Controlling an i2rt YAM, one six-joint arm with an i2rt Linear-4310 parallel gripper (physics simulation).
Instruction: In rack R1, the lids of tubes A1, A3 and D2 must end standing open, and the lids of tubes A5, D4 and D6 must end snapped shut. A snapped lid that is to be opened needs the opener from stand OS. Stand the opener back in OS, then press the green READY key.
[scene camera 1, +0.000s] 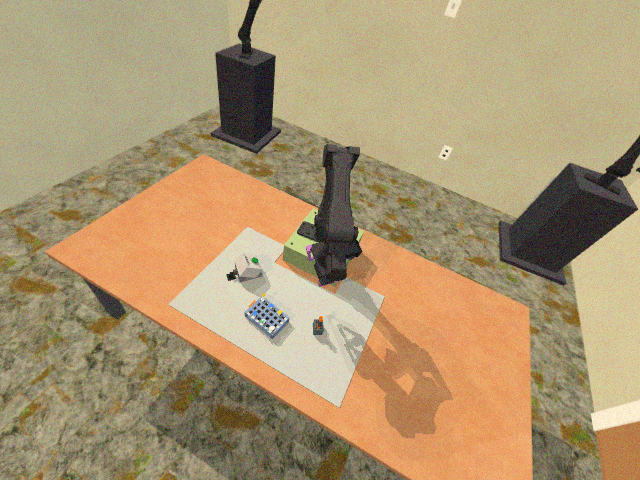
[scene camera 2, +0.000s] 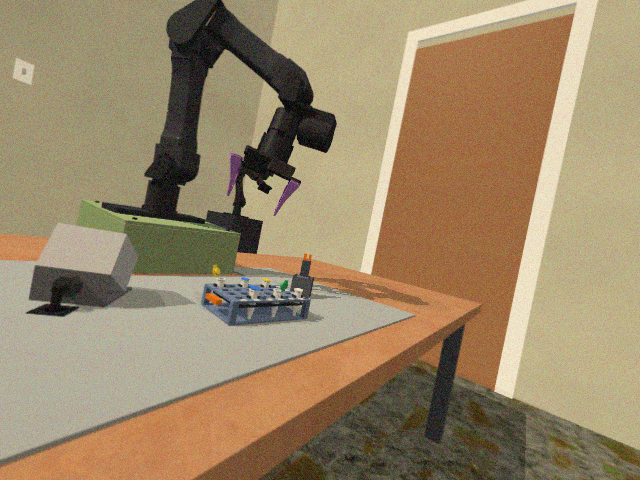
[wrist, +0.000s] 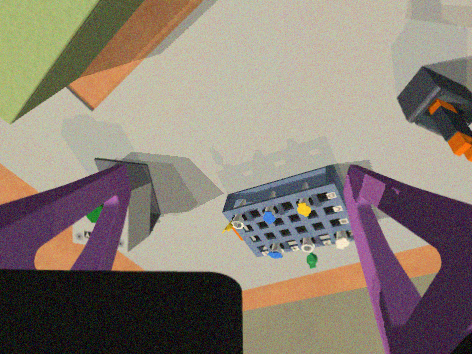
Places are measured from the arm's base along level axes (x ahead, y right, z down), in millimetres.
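Pixels of known places: gripper, fingertip midpoint: (scene camera 1: 315, 272) (scene camera 2: 251, 205) (wrist: 237, 177); arm's base at its link origin: (scene camera 1: 322, 236) (scene camera 2: 158, 216).
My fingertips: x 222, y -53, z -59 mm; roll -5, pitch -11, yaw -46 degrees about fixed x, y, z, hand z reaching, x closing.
Observation:
Ahead of a thing's pixels: the offset from my fingertips to its top centre. "pt": to the spot under its first point. Level surfaces: height alone.
Rack R1 {dy +101, dx +146, dz +101 mm} (scene camera 1: 267, 316) (scene camera 2: 232, 316) (wrist: 235, 201) is blue and holds several white tubes. A yellow lid {dy +139, dx +100, dz +105 mm} (scene camera 2: 216, 270) (wrist: 228, 228) at one end and a green lid {dy +96, dx +186, dz +101 mm} (scene camera 2: 283, 284) (wrist: 312, 260) stand open. Two blue lids, another yellow lid {dy +62, dx +126, dz +117 mm} (scene camera 2: 266, 280) (wrist: 304, 209) and a white lid {dy +57, dx +187, dz +117 mm} (wrist: 342, 243) sit over their tubes; whether they are snapped is too small to tell. The orange-tipped opener {dy -77, dx +104, dz +74 mm} (scene camera 1: 320, 319) (scene camera 2: 307, 256) (wrist: 460, 142) stands in dark stand OS {dy -77, dx +104, dz +119 mm} (scene camera 1: 317, 328) (scene camera 2: 302, 285) (wrist: 420, 95). The green READY key (scene camera 1: 254, 259) (wrist: 95, 214) is partly behind a finger in the wrist view. My gripper (scene camera 2: 251, 205) (wrist: 237, 177) is open and empty, high above the mat.
The grey key box {pt dy +231, dx +37, dz +91 mm} (scene camera 1: 249, 269) (scene camera 2: 85, 248) stands on the pale mat {dz +159 mm} (scene camera 1: 206, 294) (scene camera 2: 155, 361), with a small black item {pt dy +294, dx +61, dz +150 mm} (scene camera 1: 231, 276) (scene camera 2: 64, 286) beside it. The arm's green base (scene camera 1: 299, 256) (scene camera 2: 180, 245) stands at the mat's back edge.

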